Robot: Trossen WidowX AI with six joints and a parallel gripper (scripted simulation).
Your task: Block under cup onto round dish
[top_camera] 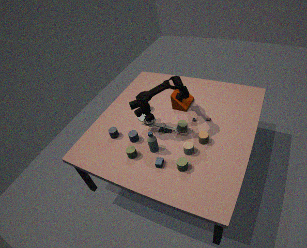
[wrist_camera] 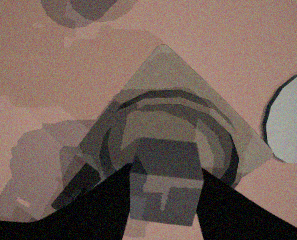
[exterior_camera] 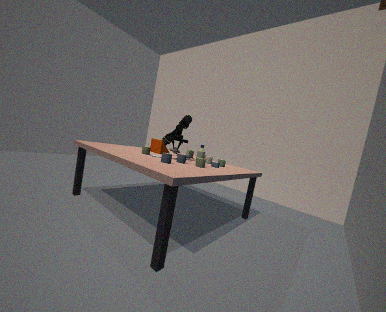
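My gripper tip is now 11 cm past the pale round dish, 11 cm to the left of it and 8 cm above it. Also, from my gripper tip: bottle 20 cm ahead, 10 cm to the left, 3 cm above; grey block 1 cm above.
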